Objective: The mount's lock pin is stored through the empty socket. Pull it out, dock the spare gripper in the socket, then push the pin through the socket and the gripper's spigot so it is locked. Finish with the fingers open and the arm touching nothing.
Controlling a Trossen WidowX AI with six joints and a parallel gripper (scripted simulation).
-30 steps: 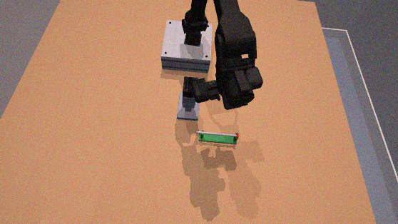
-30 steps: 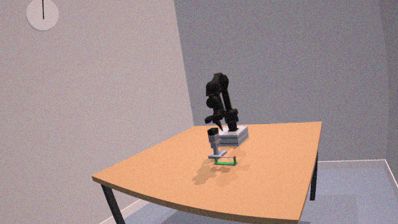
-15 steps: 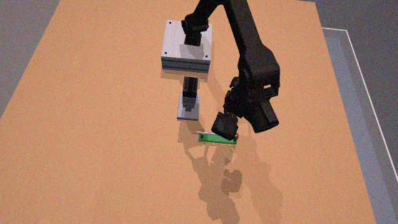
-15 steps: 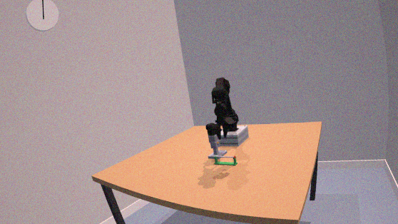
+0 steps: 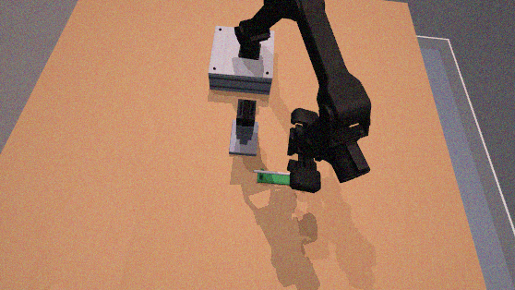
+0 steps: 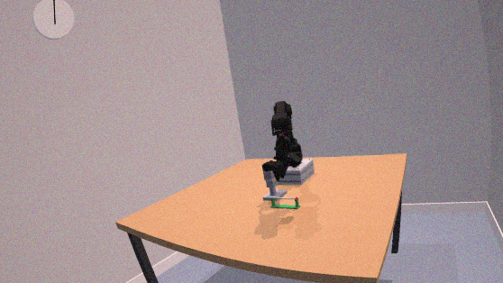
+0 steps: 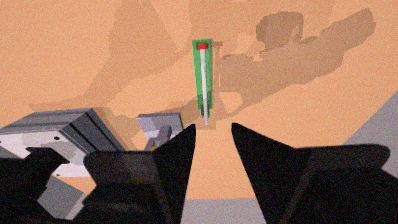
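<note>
The green mount is 11 cm below my gripper tip and 1 cm behind it. From my gripper tip the other things lie so: spare gripper: 12 cm to the right, 10 cm behind, 1 cm below.
</note>
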